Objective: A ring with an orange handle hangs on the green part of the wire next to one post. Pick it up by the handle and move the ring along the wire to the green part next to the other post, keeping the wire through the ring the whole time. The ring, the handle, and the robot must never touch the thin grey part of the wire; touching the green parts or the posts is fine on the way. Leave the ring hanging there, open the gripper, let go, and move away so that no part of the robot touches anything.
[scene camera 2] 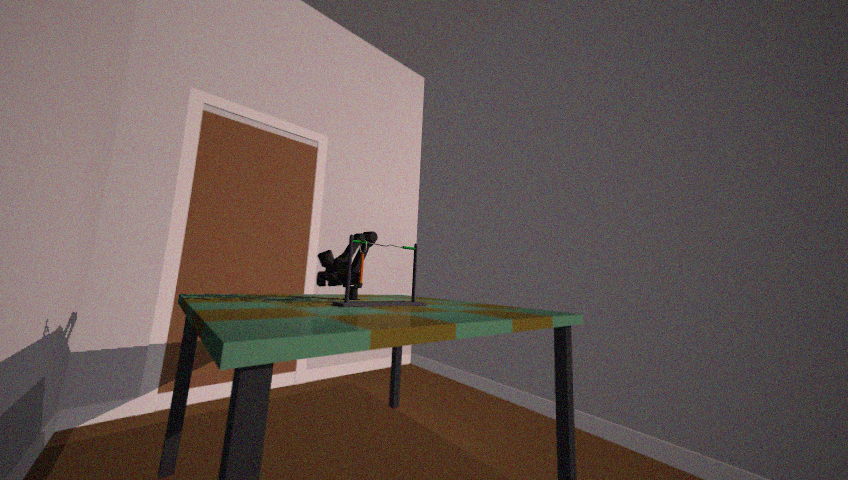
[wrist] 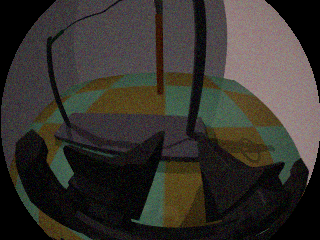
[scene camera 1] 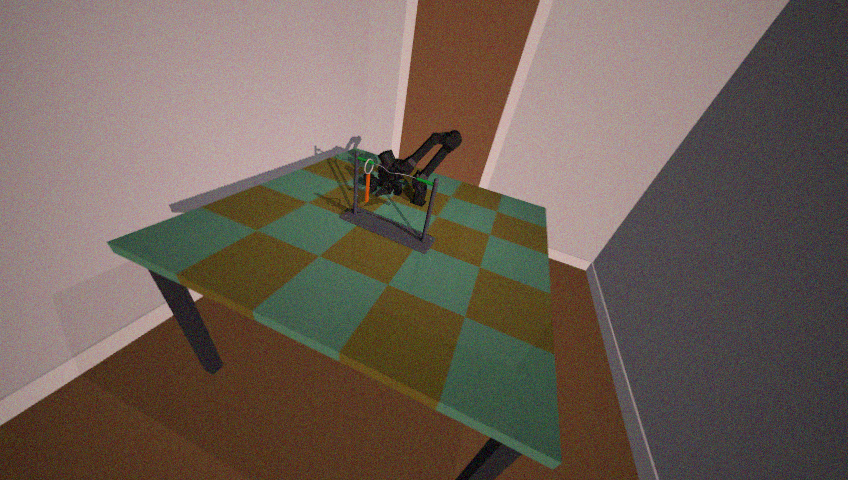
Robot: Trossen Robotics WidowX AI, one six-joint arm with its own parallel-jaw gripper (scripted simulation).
Labels:
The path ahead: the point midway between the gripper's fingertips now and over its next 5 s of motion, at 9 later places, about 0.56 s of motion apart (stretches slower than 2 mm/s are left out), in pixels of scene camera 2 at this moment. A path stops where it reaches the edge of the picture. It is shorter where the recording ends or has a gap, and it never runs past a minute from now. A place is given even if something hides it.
My gripper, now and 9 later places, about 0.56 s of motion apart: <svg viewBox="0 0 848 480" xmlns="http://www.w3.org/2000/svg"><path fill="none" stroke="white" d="M345 283L352 285L356 278L358 278L361 279L364 281L364 280L364 278L366 277L369 277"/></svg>

